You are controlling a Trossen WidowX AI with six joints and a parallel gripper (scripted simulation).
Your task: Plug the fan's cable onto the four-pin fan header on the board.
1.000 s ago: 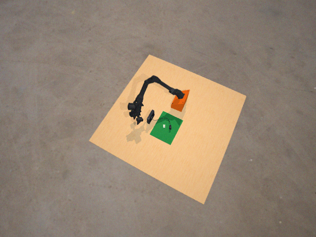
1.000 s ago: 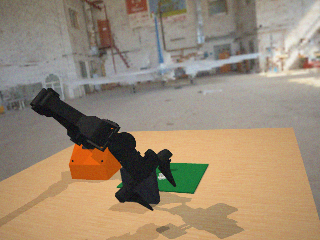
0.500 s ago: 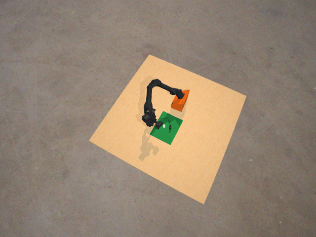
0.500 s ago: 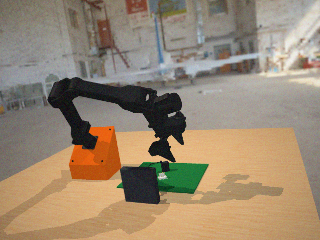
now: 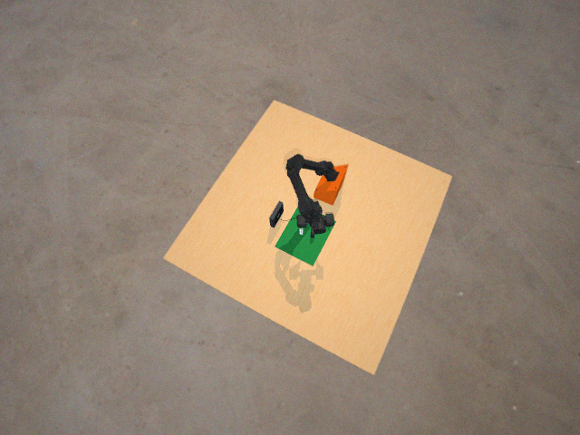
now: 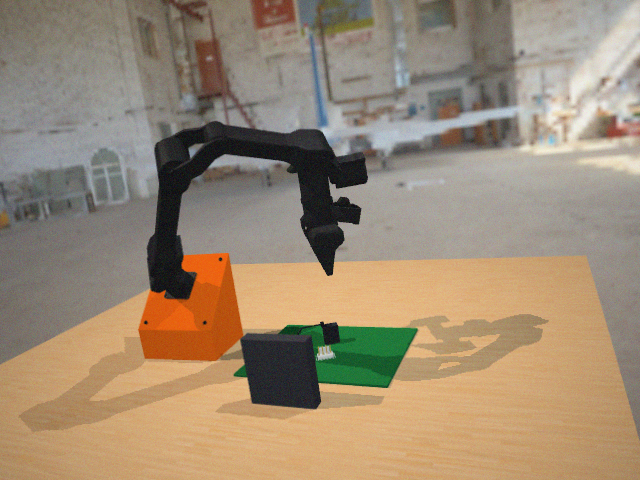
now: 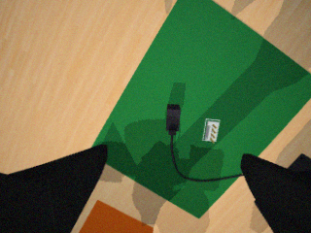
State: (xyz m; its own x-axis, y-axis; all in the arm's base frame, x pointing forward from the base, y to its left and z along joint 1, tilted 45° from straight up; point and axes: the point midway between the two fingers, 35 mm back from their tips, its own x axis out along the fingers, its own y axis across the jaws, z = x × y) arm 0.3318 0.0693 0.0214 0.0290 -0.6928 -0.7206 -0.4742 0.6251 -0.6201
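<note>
Now: gripper tip 14 cm above the dark fan plug, 1 cm to the left of it and 1 cm past it. From my gripper tip the other things lie so: black fan 23 cm to the right, 10 cm below, 1 cm behind; then green board 17 cm below, 4 cm to the right.
</note>
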